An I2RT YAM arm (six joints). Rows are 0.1 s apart.
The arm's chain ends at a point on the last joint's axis. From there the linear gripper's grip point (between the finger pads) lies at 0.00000 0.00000 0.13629 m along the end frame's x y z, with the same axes.
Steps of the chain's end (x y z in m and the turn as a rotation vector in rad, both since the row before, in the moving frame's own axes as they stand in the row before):
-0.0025, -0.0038, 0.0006, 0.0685, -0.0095, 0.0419
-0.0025, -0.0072, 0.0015, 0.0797, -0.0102, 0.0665
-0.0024, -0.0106, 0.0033, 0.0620, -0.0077, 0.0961
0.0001, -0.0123, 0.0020, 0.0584, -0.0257, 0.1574
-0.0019, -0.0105, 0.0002, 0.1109, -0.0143, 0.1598
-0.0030, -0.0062, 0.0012, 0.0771, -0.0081, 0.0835
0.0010, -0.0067, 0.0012, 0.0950, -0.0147, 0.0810
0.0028, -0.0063, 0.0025, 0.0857, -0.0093, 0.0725
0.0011, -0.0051, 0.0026, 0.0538, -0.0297, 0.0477
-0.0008, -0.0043, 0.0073, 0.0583, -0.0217, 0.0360
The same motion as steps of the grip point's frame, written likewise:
-0.0036, -0.0132, 0.0003, 0.0685, -0.0095, 0.0419
-0.0035, -0.0181, 0.0011, 0.0797, -0.0102, 0.0665
-0.0030, -0.0191, 0.0030, 0.0620, -0.0077, 0.0961
-0.0028, -0.0205, 0.0017, 0.0584, -0.0257, 0.1574
-0.0026, -0.0257, -0.0006, 0.1109, -0.0143, 0.1598
-0.0037, -0.0167, 0.0008, 0.0771, -0.0081, 0.0835
-0.0005, -0.0197, 0.0006, 0.0950, -0.0147, 0.0810
0.0020, -0.0180, 0.0020, 0.0857, -0.0093, 0.0725
-0.0028, -0.0125, 0.0023, 0.0538, -0.0297, 0.0477
-0.0036, -0.0123, 0.0070, 0.0583, -0.0217, 0.0360

